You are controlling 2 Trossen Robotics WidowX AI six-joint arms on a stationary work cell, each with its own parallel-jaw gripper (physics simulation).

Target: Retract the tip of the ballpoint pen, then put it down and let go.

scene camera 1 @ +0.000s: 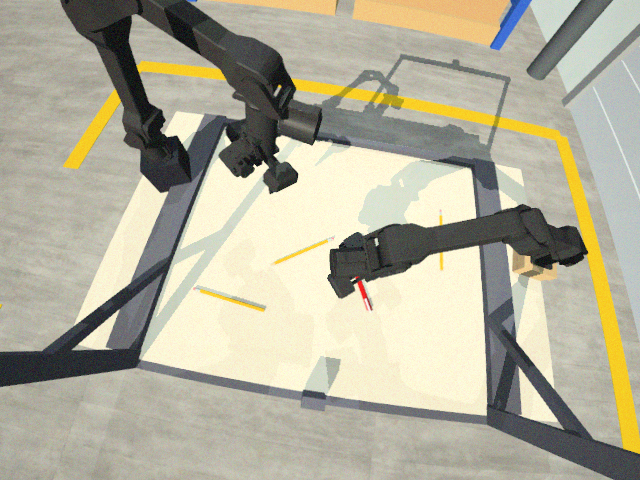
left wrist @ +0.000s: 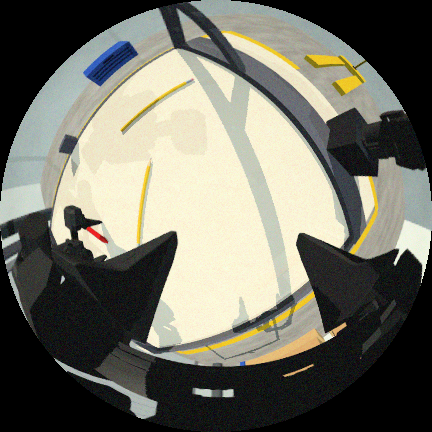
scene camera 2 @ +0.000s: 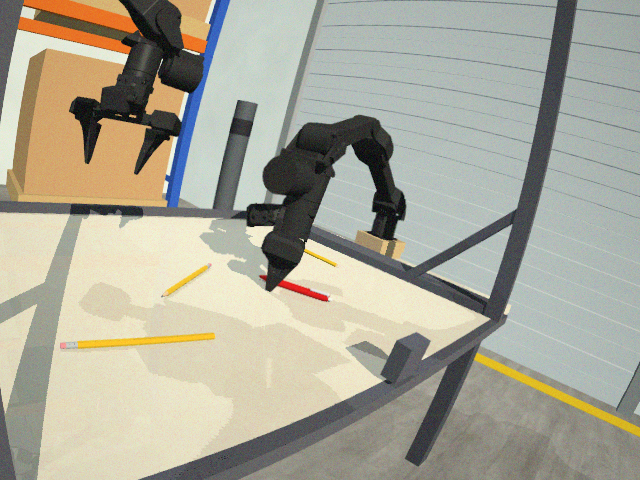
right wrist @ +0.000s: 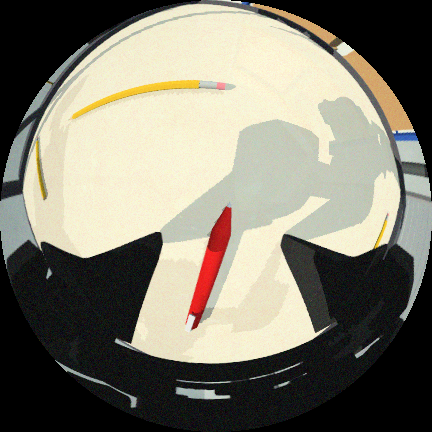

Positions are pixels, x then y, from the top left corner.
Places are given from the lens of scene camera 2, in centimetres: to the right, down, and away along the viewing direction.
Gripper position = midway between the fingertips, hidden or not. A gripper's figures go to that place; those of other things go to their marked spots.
my left gripper (scene camera 2: 110, 169): -32, -11, 57
my right gripper (scene camera 2: 272, 282): -8, 7, 72
small grey block (scene camera 2: 407, 353): 10, 13, 45
tan block (scene camera 2: 391, 248): 19, 2, 113
dark frame (scene camera 2: 274, 446): -4, 17, 31
The marked spots on the small grey block and the tan block are 70 cm apart.
